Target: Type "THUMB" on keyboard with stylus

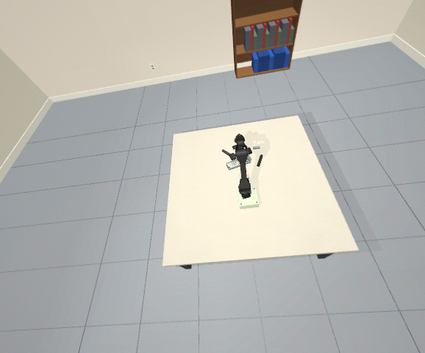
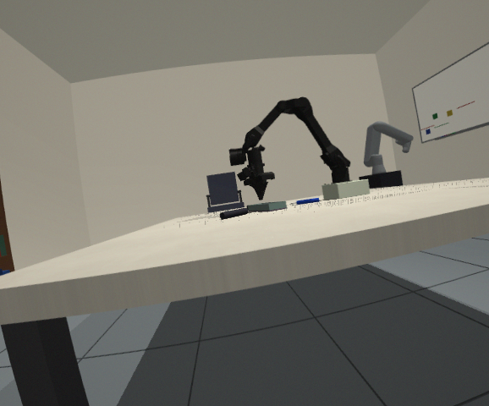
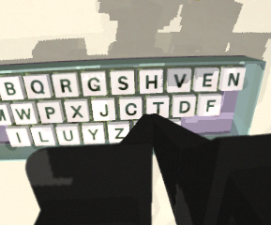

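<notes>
Right now the blue stylus is 16 cm behind my gripper tip, 3 cm below it and 2 cm to the left of it. The rest, counted from my gripper tip: white pen (12 cm ahead, 3 cm below, 1 cm to the right); small grey block (18 cm to the right, 12 cm ahead, 4 cm below); grey stylus tip (14 cm behind, 3 cm below).
</notes>
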